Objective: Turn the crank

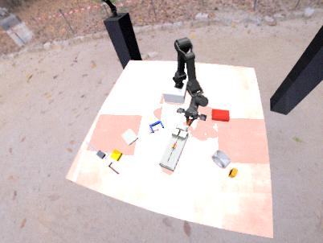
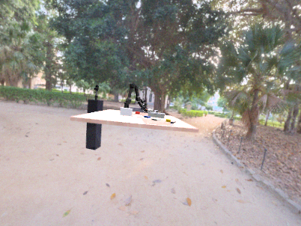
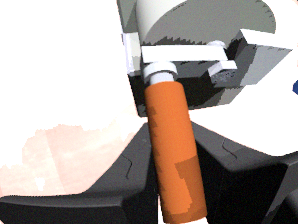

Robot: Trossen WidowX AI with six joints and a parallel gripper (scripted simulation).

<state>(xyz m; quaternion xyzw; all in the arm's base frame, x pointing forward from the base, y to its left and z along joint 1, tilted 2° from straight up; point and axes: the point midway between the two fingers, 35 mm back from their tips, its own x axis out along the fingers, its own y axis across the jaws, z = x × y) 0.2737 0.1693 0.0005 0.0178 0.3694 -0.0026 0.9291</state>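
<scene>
My gripper tip is 15 cm short of the red pointer, 3 cm to the left of it and 2 cm below it. From my gripper tip the other things lie so: white tile (18 cm ahead, 37 cm to the right, 6 cm below); crank handle (2 cm behind, 3 cm above); red block (19 cm behind, 18 cm to the left, 5 cm below).
</scene>
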